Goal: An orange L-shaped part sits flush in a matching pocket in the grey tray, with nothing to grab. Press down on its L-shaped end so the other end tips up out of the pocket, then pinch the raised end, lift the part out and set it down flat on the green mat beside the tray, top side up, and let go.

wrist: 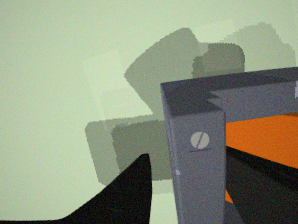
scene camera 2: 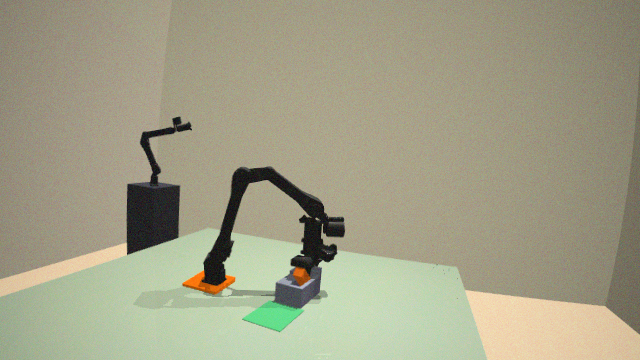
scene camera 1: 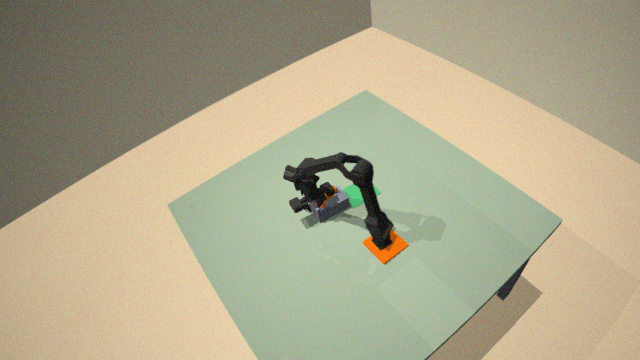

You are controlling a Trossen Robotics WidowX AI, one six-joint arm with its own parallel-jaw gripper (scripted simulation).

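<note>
My gripper point(scene camera 2: 309, 280), point(scene camera 1: 314, 209), point(wrist: 181, 156) is visible. Also visible: a green mat point(scene camera 2: 272, 315).
</note>
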